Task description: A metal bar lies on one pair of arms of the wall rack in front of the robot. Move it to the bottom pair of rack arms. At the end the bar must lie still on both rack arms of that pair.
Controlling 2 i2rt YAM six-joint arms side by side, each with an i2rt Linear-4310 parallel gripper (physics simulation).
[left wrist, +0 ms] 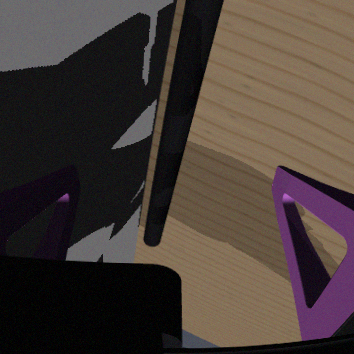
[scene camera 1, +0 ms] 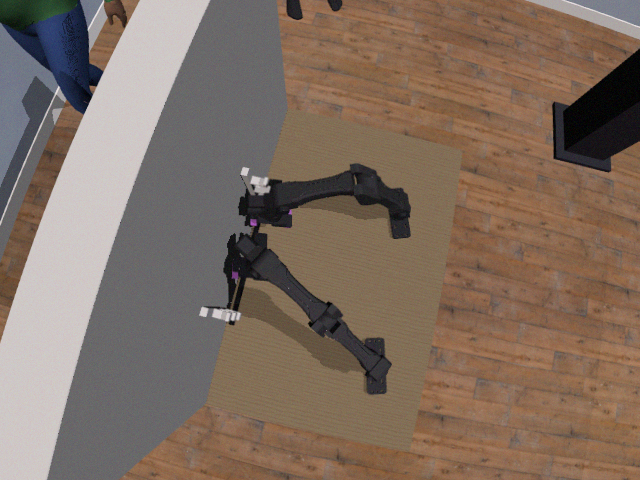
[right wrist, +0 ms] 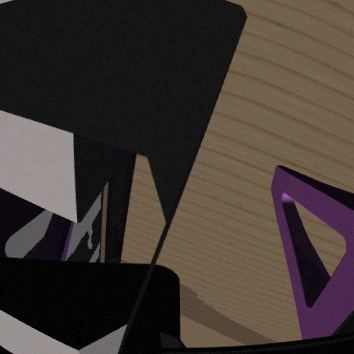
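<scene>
The dark metal bar [scene camera 1: 238,297] [left wrist: 176,125] [right wrist: 121,210] runs along the wall, partly hidden by the arms in the scene view. White rack arms show at its upper end [scene camera 1: 260,184] and lower end [scene camera 1: 223,313]; which pair bears it I cannot tell. My left gripper [scene camera 1: 234,273] [left wrist: 175,176] is open and empty; in its wrist view the bar passes between the finger lines, its rounded end low in the picture. My right gripper [scene camera 1: 269,218] [right wrist: 174,176] is open, close to the upper rack arms. A large dark rack part with a white face [right wrist: 37,165] covers much of its left finger.
The grey wall [scene camera 1: 170,206] stands at the left of the scene view, tight beside both grippers. The two arms' wrists are close together. A tan mat [scene camera 1: 320,413] lies under the arms. A black pillar [scene camera 1: 599,118] stands at the right, and a person [scene camera 1: 56,41] stands behind the wall.
</scene>
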